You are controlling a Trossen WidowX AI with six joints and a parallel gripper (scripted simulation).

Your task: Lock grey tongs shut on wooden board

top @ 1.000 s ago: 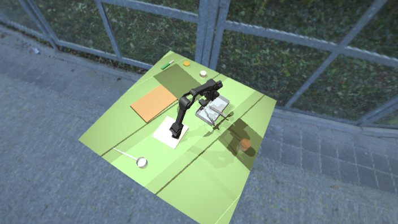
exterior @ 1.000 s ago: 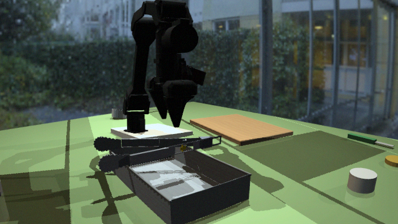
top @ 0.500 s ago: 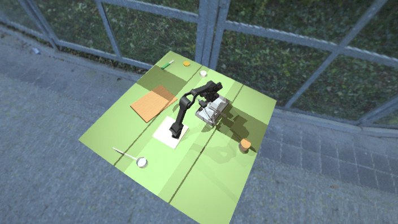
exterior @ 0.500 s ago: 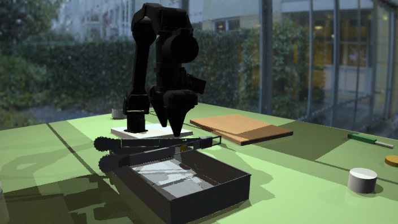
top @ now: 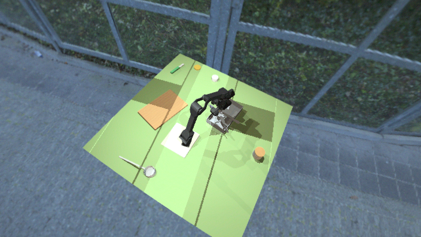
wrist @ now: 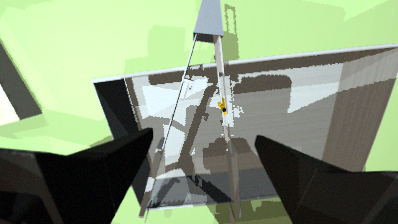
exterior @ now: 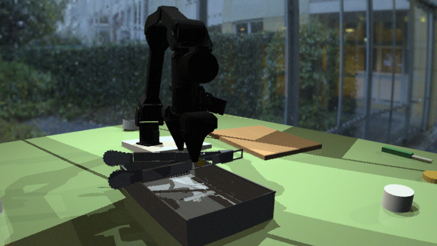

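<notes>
My gripper tip is 2 cm short of the yellow lock piece, 1 cm to the right of it and 1 cm above it. From my gripper tip the other things lie so: wooden board (48 cm to the left, 9 cm behind, 7 cm below); dark roasting tin (5 cm to the right, 5 cm below, 4 cm ahead); green-handled tool (56 cm to the left, 42 cm ahead, 7 cm below).
</notes>
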